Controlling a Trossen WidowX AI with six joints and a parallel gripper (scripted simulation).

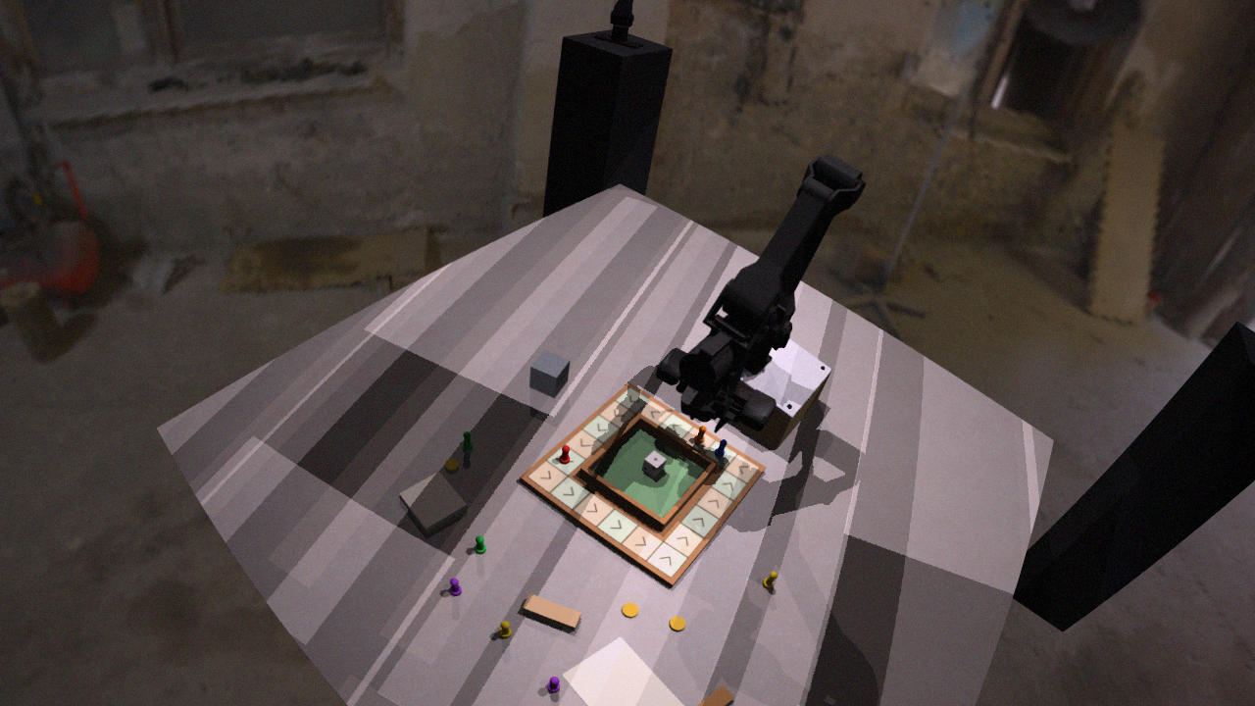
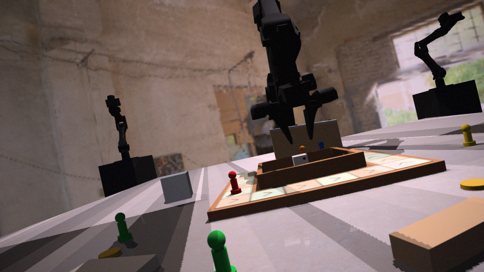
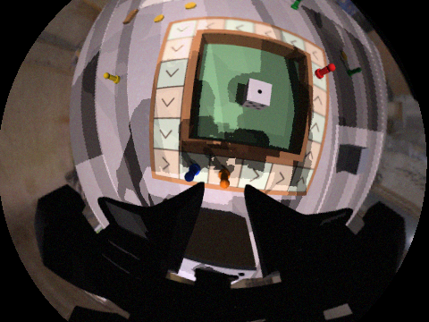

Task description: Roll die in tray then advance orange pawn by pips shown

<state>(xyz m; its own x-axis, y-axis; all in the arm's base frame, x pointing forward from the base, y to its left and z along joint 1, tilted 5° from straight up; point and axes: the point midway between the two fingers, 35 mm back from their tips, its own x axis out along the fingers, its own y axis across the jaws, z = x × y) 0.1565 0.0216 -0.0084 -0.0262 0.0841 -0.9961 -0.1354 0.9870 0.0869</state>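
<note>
Now: the orange pawn 3 cm below my gripper tip. From my gripper tip the other things lie so: die (10 cm ahead, 3 cm below, 2 cm to the right); then green tray (11 cm ahead, 5 cm below, 2 cm to the right); then blue pawn (4 cm to the left, 3 cm below).
</note>
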